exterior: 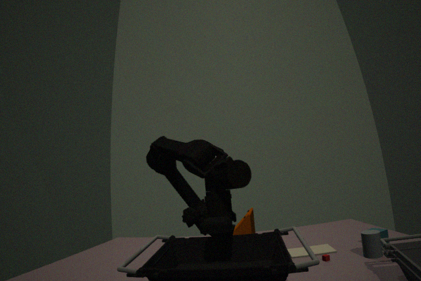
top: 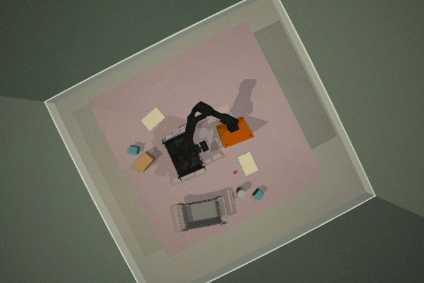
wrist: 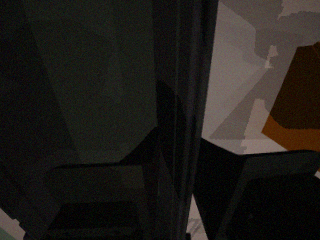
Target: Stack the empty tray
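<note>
My gripper tip is now 80 mm short of the black tray and 20 mm below it. Also, from my gripper tip: small red cube (190 mm behind, 280 mm to the left, 80 mm below); grey cylinder (170 mm behind, 420 mm to the left, 60 mm below); tan block (360 mm ahead, 60 mm to the right, 60 mm below).
</note>
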